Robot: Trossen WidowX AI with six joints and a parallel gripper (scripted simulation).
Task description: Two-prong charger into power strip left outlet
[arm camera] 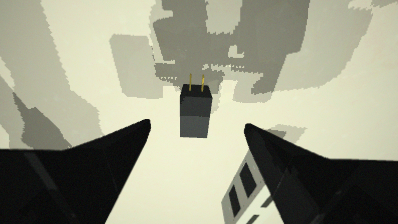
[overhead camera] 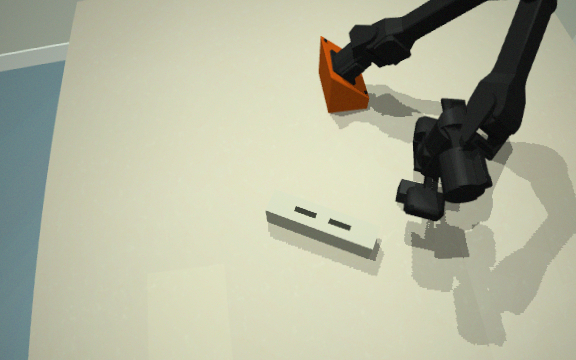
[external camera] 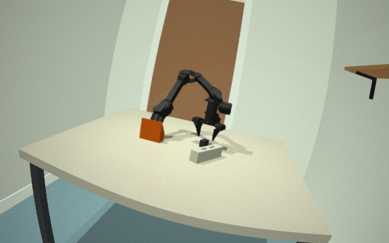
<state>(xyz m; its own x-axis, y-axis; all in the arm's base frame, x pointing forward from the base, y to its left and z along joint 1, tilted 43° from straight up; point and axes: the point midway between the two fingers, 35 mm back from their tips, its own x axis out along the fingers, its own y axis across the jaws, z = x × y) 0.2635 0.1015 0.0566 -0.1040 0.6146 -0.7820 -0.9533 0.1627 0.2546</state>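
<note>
Now: gripper tip 3 cm above the dark two-prong charger and 2 cm to the right of it.
</note>
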